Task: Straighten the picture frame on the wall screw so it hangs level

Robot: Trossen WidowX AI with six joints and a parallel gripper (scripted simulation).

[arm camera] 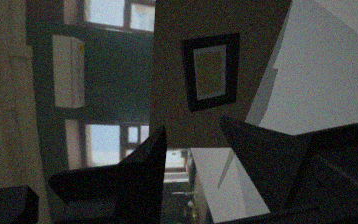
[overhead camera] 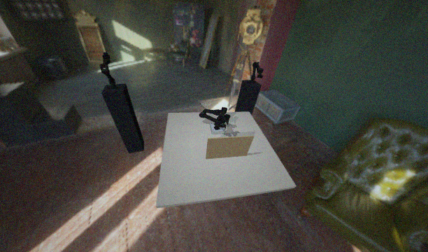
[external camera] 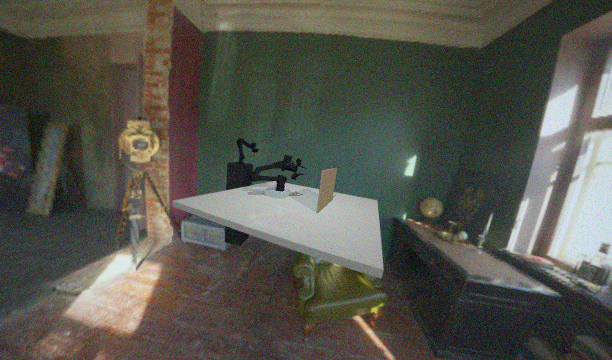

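Now: the picture frame 190 mm ahead of my gripper tip, 90 mm below it and 60 mm to the right of it. The rest, counted from my gripper tip: tan wall panel (210 mm ahead, 100 mm below, 50 mm to the right).
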